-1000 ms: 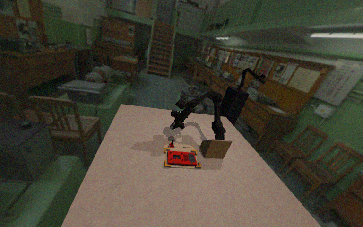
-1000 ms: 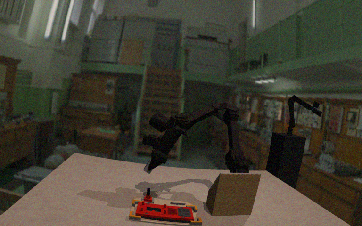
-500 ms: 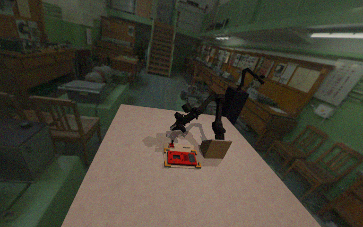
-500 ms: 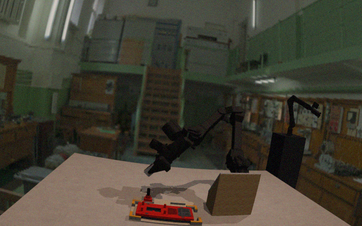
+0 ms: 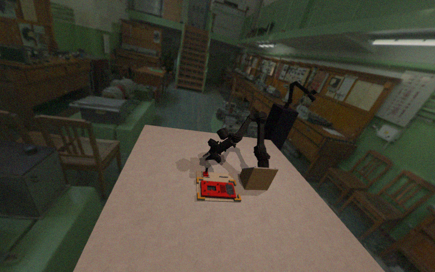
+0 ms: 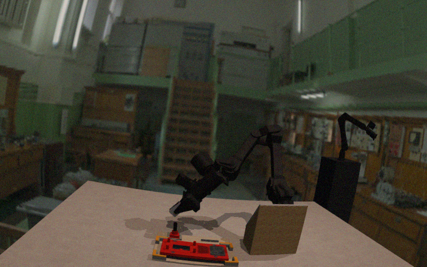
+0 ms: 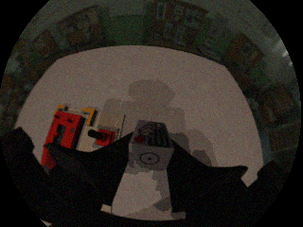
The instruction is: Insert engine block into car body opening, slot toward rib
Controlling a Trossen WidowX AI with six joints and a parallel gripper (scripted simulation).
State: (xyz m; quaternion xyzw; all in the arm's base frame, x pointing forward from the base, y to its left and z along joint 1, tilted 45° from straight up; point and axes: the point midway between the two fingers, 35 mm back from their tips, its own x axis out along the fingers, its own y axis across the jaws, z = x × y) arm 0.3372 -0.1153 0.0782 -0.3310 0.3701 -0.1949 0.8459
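Now: gripper tip 1 cm below the engine block and 1 cm past it. The rest, counted from my gripper tip: dark post: 9 cm to the left, 4 cm below.
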